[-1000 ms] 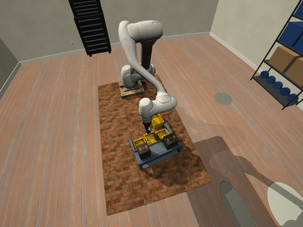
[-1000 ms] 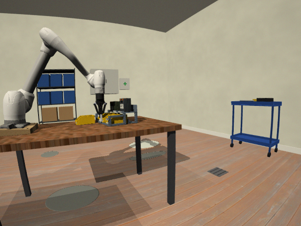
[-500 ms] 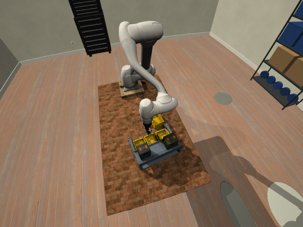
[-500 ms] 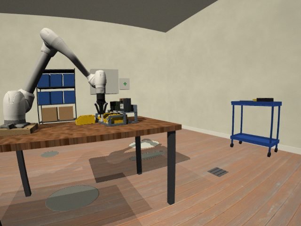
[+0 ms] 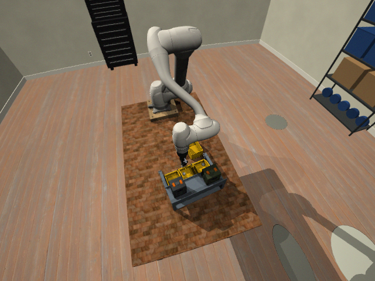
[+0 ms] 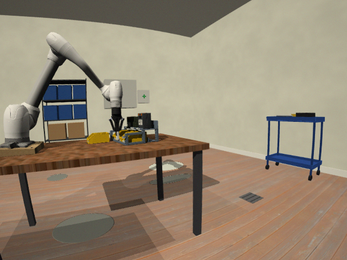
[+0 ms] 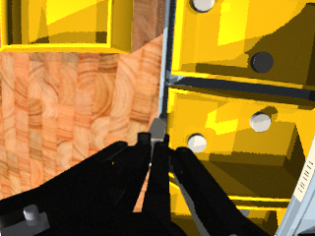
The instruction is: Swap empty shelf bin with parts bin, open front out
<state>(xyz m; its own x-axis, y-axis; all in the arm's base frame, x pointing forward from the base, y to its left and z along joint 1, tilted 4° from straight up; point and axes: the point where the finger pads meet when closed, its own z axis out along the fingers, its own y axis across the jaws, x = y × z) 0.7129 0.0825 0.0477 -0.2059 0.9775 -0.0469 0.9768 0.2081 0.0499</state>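
Now: the shelf lip 5 cm below my hand. The rest, counted from my hand: dark box (21 cm ahead, 7 cm to the right, 11 cm above); board (19 cm ahead, 5 cm to the left, 4 cm above); green box (16 cm ahead, 16 cm to the left, 9 cm above).
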